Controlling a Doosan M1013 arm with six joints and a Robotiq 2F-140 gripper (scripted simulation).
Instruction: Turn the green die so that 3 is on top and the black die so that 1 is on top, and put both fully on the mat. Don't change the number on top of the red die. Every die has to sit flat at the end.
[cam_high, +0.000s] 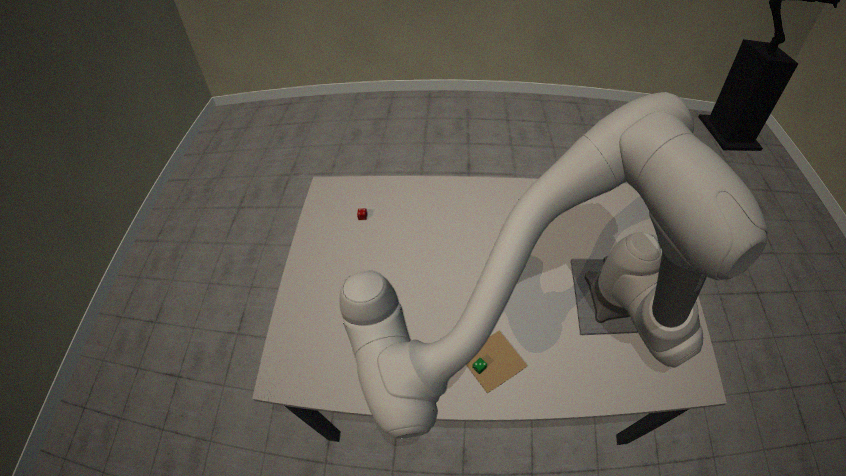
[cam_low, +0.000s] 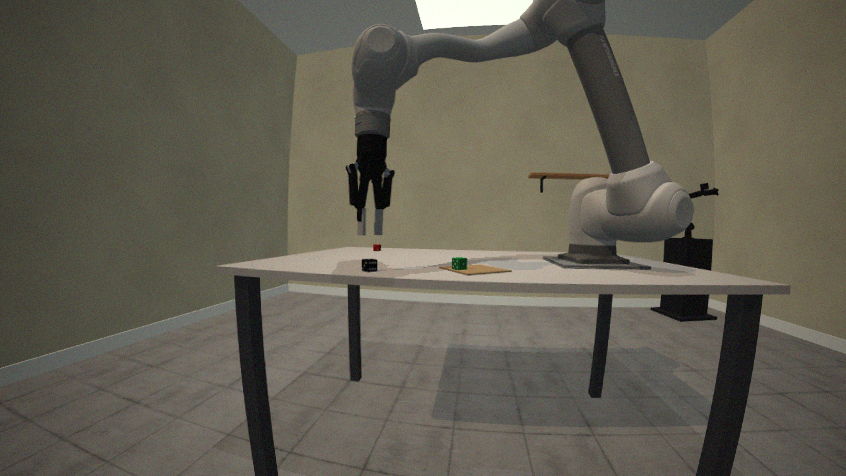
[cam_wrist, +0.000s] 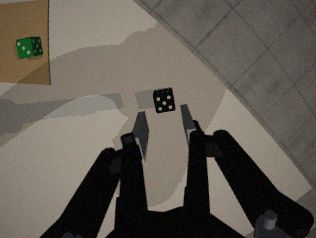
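The black die lies 11 cm below my hand. Also, from my hand: red die (12 cm ahead, 63 cm to the right, 11 cm below); green die (23 cm behind, 5 cm to the right, 10 cm below); tan mat (27 cm behind, 6 cm to the right, 12 cm below).
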